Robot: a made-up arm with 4 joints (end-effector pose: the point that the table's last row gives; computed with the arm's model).
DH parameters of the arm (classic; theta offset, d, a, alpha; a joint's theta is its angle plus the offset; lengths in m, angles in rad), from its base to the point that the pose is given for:
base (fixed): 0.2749 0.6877 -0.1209 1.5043
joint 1: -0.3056 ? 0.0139 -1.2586
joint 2: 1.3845 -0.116 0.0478 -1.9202
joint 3: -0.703 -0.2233 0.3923 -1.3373
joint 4: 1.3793 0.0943 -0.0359 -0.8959
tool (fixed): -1.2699 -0.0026 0 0
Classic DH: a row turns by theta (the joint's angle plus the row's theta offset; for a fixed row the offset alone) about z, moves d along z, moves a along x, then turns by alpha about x.
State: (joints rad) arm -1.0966 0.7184 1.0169 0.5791
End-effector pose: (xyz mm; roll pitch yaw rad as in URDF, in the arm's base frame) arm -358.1 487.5 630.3 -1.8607 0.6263 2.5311
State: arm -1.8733 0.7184 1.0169 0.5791
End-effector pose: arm -347.3 495.3 699.8 -1.2725 0.0722 2.6914
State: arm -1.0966 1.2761 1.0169 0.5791
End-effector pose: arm -404.9 415.4 874.4 -2.3500 0.2914 2.4106
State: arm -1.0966 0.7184 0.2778 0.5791
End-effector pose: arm -103.4 466.6 788.6 -1.8338 0.1366 1.9827
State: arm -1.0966 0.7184 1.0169 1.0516
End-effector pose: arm -359.2 503.5 625.4 -1.4178 0.9273 2.6546
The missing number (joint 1, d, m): -0.0448
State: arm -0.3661 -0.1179 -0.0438 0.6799
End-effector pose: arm 104.8 389.4 725.9 -2.3602 0.4961 1.1766
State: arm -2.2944 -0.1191 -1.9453 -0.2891
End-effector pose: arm -9.3 -271.7 621.4 -2.4814 0.3564 -0.1173
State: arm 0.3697 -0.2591 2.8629 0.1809
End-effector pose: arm 94.7 -171.8 301.3 0.4747 0.2704 -1.6082
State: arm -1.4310 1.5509 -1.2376 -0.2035
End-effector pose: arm 167.6 15.2 609.1 -0.4738 -0.4606 -0.3484
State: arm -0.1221 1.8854 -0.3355 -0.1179
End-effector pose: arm -304.6 -67.1 1002.7 2.3206 -0.4920 -2.5654
